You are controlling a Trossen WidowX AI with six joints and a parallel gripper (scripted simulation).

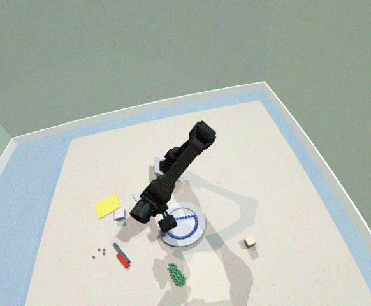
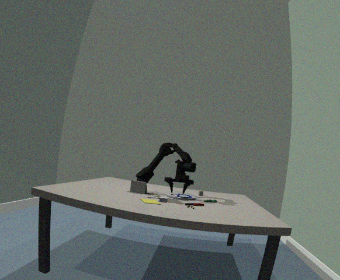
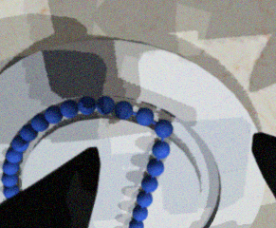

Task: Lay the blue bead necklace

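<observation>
The round bead board lies 20 mm ahead of my gripper tip, 60 mm to the left of it and 20 mm below it. Also, from my gripper tip: white cube 50 mm behind, 220 mm to the right, 20 mm below; grey tool 140 mm ahead, 190 mm to the right, 30 mm below; stick 110 mm behind, 130 mm to the right, 30 mm below.
</observation>
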